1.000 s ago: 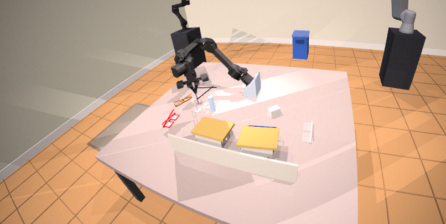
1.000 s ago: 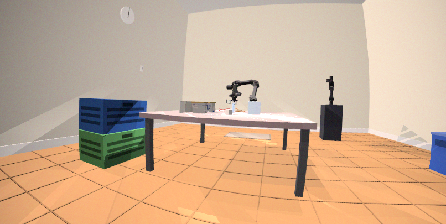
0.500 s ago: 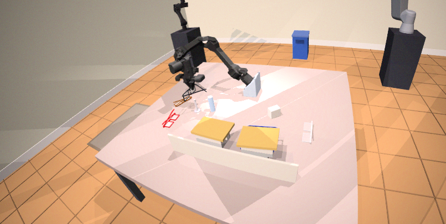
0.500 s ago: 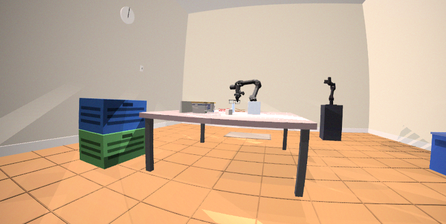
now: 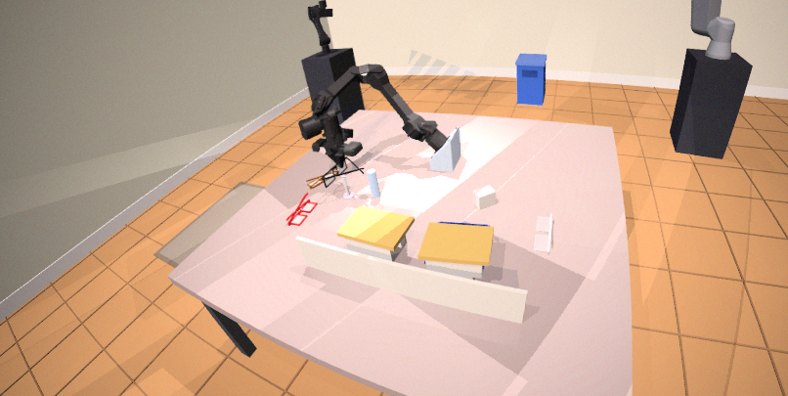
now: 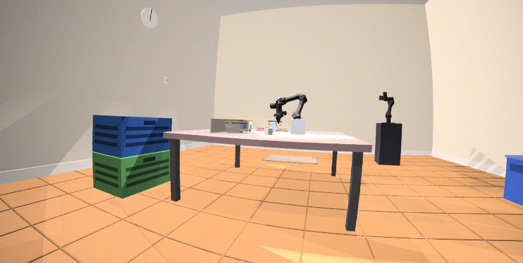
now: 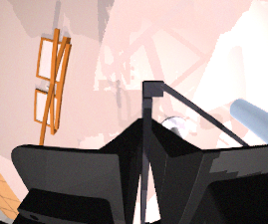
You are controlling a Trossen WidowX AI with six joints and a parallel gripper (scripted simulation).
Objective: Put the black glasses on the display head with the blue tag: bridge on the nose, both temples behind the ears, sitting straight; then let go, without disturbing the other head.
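My gripper tip is now 6 cm above the round stand, 5 cm to the right of it and 5 cm short of it. From my gripper tip the other things lie so: white cube (51 cm to the left, 6 cm below, 6 cm behind); pale blue cylinder (14 cm to the left, 3 cm below, 1 cm ahead); low white wall (43 cm to the left, 35 cm ahead, 3 cm below).
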